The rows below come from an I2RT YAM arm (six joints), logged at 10 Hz.
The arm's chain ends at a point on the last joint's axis. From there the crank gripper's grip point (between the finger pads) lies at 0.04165 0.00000 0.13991 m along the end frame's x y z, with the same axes.
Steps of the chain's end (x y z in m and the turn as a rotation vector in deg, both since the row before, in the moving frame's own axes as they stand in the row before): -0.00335 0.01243 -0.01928 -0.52 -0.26 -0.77; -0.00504 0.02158 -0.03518 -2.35 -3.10 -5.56; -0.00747 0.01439 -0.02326 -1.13 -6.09 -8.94; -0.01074 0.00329 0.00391 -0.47 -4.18 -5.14; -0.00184 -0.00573 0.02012 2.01 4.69 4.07; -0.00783 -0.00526 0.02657 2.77 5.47 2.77; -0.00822 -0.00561 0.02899 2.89 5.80 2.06; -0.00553 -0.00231 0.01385 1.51 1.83 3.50
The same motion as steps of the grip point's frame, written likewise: -0.00398 0.01315 -0.01910 -0.52 -0.26 -0.77; -0.01257 0.02369 -0.03317 -2.35 -3.10 -5.56; -0.02278 0.01187 -0.01961 -1.13 -6.09 -8.94; -0.02115 0.00118 0.00658 -0.47 -4.18 -5.14; 0.00952 -0.00721 0.01622 2.01 4.69 4.07; 0.00542 -0.00958 0.02185 2.77 5.47 2.77; 0.00580 -0.01080 0.02393 2.89 5.80 2.06; -0.00105 -0.00330 0.01243 1.51 1.83 3.50
